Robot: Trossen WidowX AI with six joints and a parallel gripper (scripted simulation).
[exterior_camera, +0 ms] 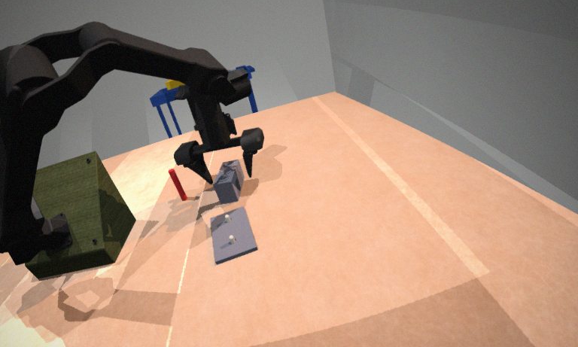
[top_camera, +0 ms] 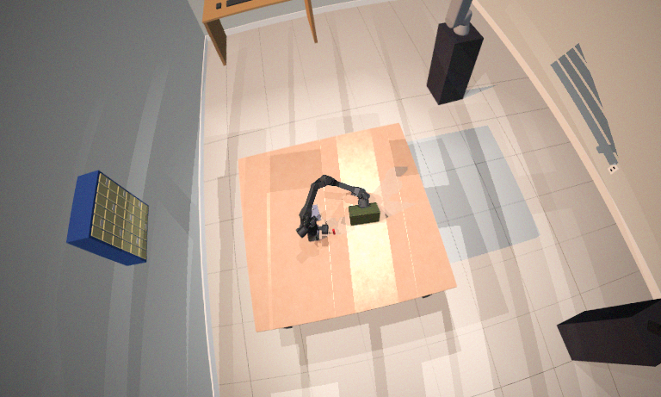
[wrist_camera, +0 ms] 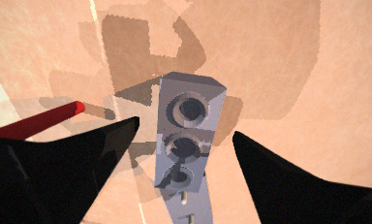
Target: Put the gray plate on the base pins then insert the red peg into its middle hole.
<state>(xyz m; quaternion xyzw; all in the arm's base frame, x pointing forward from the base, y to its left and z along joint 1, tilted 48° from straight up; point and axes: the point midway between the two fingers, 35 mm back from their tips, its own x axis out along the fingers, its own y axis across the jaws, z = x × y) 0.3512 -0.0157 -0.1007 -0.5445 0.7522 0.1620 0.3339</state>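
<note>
The gray plate lies 10 mm above my gripper tip. From my gripper tip the other things lie so: gray base (30 mm behind, 150 mm to the right, 20 mm below); then red peg (120 mm behind, 30 mm to the left, 20 mm above).
</note>
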